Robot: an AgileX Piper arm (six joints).
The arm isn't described. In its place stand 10 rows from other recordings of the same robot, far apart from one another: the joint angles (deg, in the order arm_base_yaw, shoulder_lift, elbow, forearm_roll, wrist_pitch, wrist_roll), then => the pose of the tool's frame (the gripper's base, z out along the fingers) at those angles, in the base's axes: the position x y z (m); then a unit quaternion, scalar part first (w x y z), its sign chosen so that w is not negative.
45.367, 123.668, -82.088, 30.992, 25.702, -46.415 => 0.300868 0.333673 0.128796 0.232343 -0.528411 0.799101 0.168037
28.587, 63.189, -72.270, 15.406, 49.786, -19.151 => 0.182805 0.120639 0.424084 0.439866 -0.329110 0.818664 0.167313
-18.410, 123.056, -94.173, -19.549, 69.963, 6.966 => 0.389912 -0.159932 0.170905 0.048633 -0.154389 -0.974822 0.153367
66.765, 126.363, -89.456, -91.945, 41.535, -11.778 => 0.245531 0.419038 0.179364 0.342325 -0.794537 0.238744 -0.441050
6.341, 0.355, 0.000, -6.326, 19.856, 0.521 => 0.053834 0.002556 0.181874 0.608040 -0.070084 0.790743 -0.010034
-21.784, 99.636, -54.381, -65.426, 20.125, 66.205 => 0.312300 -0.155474 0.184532 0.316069 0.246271 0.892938 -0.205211
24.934, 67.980, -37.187, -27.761, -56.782, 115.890 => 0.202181 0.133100 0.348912 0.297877 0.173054 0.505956 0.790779
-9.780, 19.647, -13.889, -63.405, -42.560, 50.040 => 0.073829 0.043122 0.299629 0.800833 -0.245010 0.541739 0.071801
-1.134, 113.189, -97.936, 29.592, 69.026, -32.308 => 0.416999 0.033714 0.265860 0.157239 -0.192442 0.945685 0.209574
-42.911, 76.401, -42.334, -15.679, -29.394, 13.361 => 0.221473 -0.189404 0.303004 0.669793 0.213643 0.677876 -0.214986
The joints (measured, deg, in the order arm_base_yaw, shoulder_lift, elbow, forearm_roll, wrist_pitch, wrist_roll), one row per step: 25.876, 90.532, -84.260, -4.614, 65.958, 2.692; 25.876, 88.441, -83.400, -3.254, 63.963, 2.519; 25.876, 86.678, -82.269, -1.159, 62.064, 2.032; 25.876, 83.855, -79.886, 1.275, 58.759, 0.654; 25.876, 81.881, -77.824, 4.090, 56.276, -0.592; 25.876, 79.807, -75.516, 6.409, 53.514, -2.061; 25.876, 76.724, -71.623, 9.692, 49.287, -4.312; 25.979, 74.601, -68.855, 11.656, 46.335, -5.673; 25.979, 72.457, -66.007, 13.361, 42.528, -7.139; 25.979, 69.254, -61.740, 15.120, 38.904, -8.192; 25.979, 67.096, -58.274, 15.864, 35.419, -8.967; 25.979, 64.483, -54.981, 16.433, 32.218, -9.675; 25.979, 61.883, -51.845, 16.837, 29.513, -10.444; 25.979, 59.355, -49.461, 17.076, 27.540, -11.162; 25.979, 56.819, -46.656, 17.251, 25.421, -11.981
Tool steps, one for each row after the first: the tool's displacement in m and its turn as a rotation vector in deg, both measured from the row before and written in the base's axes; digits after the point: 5 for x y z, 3 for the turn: -0.00635, -0.00081, 0.00869, 2.562, -2.326, 0.278; -0.00619, 0.00035, 0.00531, 2.781, -1.444, 0.516; -0.00964, -0.00095, 0.00568, 3.197, -2.613, 1.220; -0.00755, 0.00042, 0.00200, 2.981, -1.268, 0.971; -0.00747, -0.00055, 0.00135, 2.460, -1.726, 0.965; -0.01117, -0.00159, -0.00066, 3.263, -2.442, 1.160; -0.00774, -0.00133, -0.00122, 2.015, -1.737, 0.539; -0.00651, -0.00215, -0.00094, 2.011, -2.619, 0.165; -0.01160, -0.00488, -0.00451, 2.002, -1.936, -0.259; -0.00693, -0.00392, -0.00568, 1.042, -1.912, -0.486; -0.00863, -0.00497, -0.00353, 1.046, -2.276, -0.509; -0.00884, -0.00513, -0.00383, 0.691, -2.076, -0.374; -0.00858, -0.00488, -0.00126, 0.563, -2.096, -0.213; -0.00863, -0.00506, -0.00393, 0.295, -1.929, -0.226
